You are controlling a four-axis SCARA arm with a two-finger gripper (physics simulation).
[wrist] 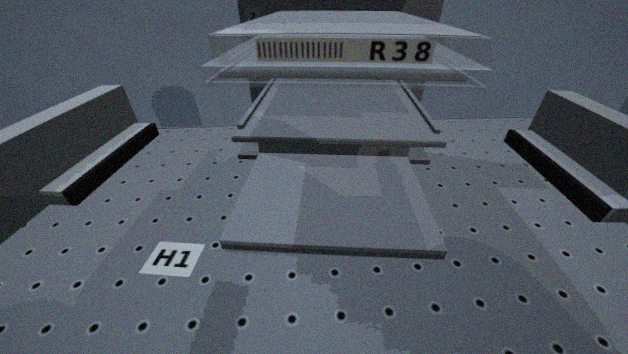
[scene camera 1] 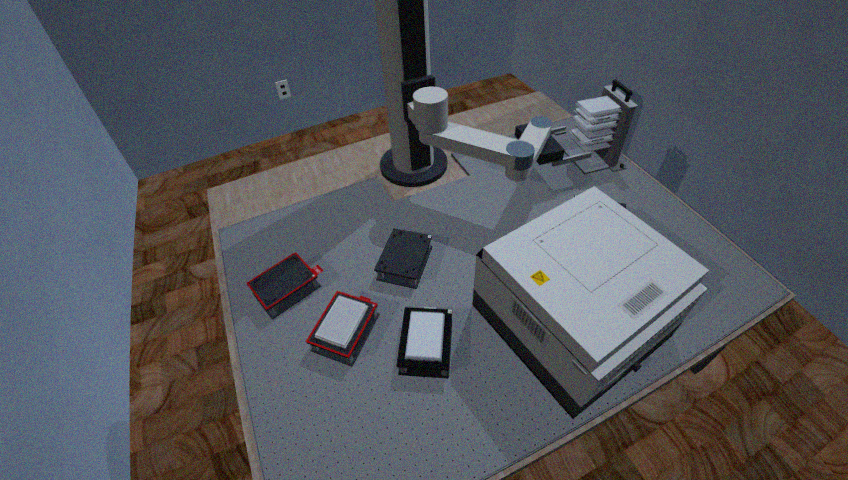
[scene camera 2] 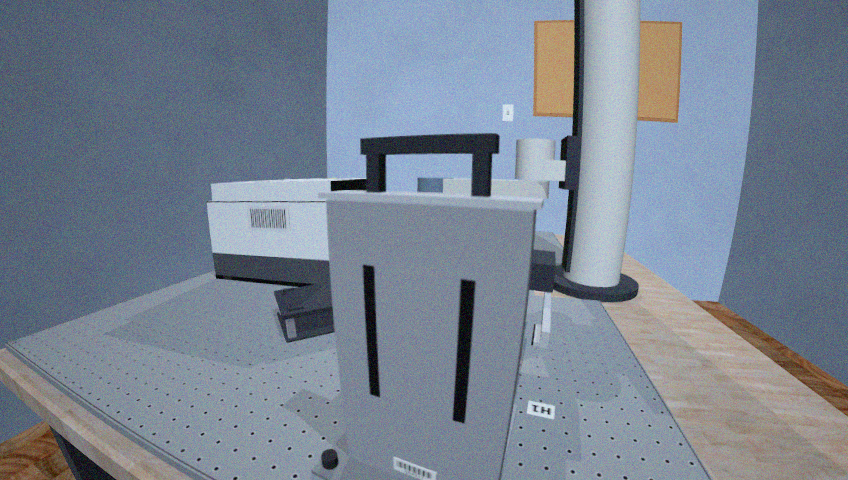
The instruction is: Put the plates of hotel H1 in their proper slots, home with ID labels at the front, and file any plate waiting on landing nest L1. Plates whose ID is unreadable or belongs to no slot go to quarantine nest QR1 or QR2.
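Places are measured from the arm's base along level axes (x up, y left, z back), in millimetres.
Where they show: gripper, fingertip midpoint: [wrist: 327, 110] [scene camera 1: 577, 141]; arm's base, origin of the base link: [scene camera 1: 413, 165] [scene camera 2: 589, 284].
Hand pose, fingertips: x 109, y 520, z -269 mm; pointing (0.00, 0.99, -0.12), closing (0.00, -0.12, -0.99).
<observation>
Each offset is from my fingertips to the top centre of the thing. "pt": to the spot under its first point.
Hotel H1 [scene camera 1: 626, 127] [scene camera 2: 419, 333] stands at the table's far right end and holds several white plates @(dx +112, dy +47, dz -11 mm) [scene camera 1: 596, 123]. In the wrist view, plate R38 @(dx +28, dy +47, dz -11 mm) [wrist: 357, 50] faces me with a readable label, above a bare shelf @(dx -15, dy +58, dz -12 mm) [wrist: 345, 107]. My gripper [scene camera 1: 577, 142] [wrist: 327, 110] is open and empty, in front of the hotel, its fingers wide to both sides and lower than plate R38. A white plate @(dx -32, dy -964, dz -305 mm) [scene camera 1: 342, 321] lies on a red-edged nest @(pt dx -46, dy -1045, dz -324 mm) [scene camera 1: 313, 340]. Another white plate @(dx -32, dy -793, dz -433 mm) [scene camera 1: 425, 336] lies on a black nest @(pt dx -91, dy -828, dz -493 mm) [scene camera 1: 423, 371]. Their IDs are unreadable here.
A second red-edged nest @(dx -40, dy -1079, dz -99 mm) [scene camera 1: 282, 279] and a dark nest @(dx -36, dy -734, dz -160 mm) [scene camera 1: 404, 252] carry no plate. A large white instrument @(dx +156, dy -423, dz -535 mm) [scene camera 1: 595, 321] [scene camera 2: 267, 237] stands at the right. The arm column [scene camera 1: 410, 89] [scene camera 2: 606, 148] rises behind the nests. The H1 label @(pt dx -96, dy +9, dz +93 mm) [scene camera 2: 540, 409] [wrist: 171, 259] lies beside the hotel.
</observation>
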